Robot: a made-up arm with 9 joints. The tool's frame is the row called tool. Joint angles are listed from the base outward.
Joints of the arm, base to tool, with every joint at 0 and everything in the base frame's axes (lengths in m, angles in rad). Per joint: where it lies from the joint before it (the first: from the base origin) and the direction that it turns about. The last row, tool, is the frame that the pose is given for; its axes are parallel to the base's.
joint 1: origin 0 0 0.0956 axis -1 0 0
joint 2: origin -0.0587 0.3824 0.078 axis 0 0 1
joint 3: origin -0.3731 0.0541 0.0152 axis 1 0 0
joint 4: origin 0.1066 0.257 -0.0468 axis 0 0 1
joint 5: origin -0.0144 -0.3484 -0.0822 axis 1 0 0
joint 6: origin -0.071 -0.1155 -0.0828 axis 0 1 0
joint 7: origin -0.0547 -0.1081 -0.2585 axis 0 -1 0
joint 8: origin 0.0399 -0.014 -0.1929 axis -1 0 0
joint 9: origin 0.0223 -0.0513 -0.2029 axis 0 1 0
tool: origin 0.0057 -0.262 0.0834
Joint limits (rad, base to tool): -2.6..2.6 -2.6..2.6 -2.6..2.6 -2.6..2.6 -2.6..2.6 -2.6..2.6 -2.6..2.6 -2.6..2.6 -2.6..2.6
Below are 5 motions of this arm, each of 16 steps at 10 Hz.
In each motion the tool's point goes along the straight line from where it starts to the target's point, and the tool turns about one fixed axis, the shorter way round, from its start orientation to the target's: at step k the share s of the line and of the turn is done. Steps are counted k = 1, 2, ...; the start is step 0. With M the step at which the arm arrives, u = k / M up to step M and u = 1 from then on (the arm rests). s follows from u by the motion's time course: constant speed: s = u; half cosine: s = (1 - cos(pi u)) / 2; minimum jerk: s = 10 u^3 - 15 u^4 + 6 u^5.
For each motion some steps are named. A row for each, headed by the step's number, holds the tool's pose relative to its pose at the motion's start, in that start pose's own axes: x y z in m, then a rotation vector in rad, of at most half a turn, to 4 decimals.
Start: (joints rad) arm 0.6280 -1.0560 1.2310 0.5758 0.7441 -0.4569 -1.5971 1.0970 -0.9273
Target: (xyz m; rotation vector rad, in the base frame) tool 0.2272 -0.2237 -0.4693 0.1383 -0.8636 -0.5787
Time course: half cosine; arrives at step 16
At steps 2, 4, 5, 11, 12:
2: -0.0130 -0.0132 0.0192 -0.0175 0.0117 -0.0475
4: -0.0498 -0.0508 0.0738 -0.0672 0.0449 -0.1829
5: -0.0756 -0.0771 0.1119 -0.1020 0.0682 -0.2776
11: -0.2647 -0.2700 0.3918 -0.3570 0.2387 -0.9716
12: -0.2905 -0.2963 0.4300 -0.3918 0.2620 -1.0662

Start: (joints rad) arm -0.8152 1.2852 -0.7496 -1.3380 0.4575 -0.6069 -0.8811 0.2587 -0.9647
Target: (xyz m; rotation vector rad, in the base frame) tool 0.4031 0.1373 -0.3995 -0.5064 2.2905 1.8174
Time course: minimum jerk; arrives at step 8
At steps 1, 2, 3, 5, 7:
1: 0.0048 0.0045 -0.0044 -0.0024 -0.0274 -0.0116
2: 0.0310 0.0290 -0.0284 -0.0157 -0.1765 -0.0745
3: 0.0824 0.0770 -0.0754 -0.0417 -0.4692 -0.1981
5: 0.2169 0.2029 -0.1985 -0.1097 -1.2356 -0.5217
7: 0.2945 0.2754 -0.2695 -0.1489 -1.6774 -0.7083

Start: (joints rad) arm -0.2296 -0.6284 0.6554 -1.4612 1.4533 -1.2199 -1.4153 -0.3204 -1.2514
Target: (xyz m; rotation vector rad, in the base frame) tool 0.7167 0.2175 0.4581 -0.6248 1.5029 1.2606
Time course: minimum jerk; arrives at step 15
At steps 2, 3, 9, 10, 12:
2: -0.0145 0.0095 -0.0060 0.0144 0.0040 -0.0134
3: -0.0438 0.0287 -0.0180 0.0433 0.0122 -0.0403
9: -0.5164 0.3384 -0.2115 0.5107 0.1437 -0.4749
10: -0.5978 0.3917 -0.2449 0.5911 0.1663 -0.5497
12: -0.7128 0.4670 -0.2920 0.7048 0.1983 -0.6554

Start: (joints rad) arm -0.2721 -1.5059 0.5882 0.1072 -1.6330 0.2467 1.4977 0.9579 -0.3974
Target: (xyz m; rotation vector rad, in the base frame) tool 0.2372 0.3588 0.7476 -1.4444 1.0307 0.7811
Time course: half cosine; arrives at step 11
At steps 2, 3, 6, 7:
2: 0.0649 0.0115 -0.0221 0.0374 -0.0220 0.1090
3: 0.1412 0.0250 -0.0480 0.0813 -0.0479 0.2371
6: 0.4672 0.0826 -0.1590 0.2691 -0.1586 0.7847
7: 0.5789 0.1023 -0.1970 0.3335 -0.1965 0.9723

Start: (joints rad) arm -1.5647 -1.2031 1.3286 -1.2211 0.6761 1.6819 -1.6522 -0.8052 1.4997
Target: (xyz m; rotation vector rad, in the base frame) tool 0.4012 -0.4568 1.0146 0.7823 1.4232 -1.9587
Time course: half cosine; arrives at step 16
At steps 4, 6, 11, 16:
4: -0.0662 0.1472 -0.0435 -0.0198 0.0320 0.0404
6: -0.1395 0.3103 -0.0917 -0.0418 0.0674 0.0850
11: -0.3515 0.7820 -0.2310 -0.1053 0.1697 0.2143
16: -0.4519 1.0054 -0.2970 -0.1353 0.2182 0.2755

